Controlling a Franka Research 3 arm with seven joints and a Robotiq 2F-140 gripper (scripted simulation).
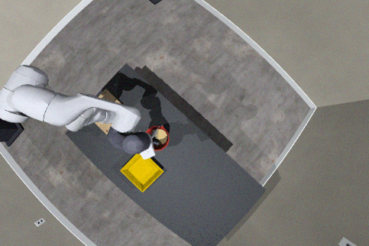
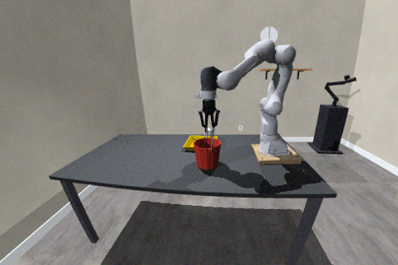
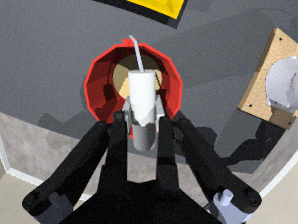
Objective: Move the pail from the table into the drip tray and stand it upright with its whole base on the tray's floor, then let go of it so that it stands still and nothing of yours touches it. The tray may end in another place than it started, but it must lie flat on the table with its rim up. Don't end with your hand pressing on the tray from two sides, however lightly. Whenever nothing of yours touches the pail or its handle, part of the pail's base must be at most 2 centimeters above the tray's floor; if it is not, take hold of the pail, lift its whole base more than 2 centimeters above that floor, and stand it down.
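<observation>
My hand is 10 mm short of the red pail and 90 mm above it. Round my hand: yellow drip tray (130 mm ahead, 290 mm to the right, 220 mm below); pail wire handle (10 mm ahead, 30 mm below).
</observation>
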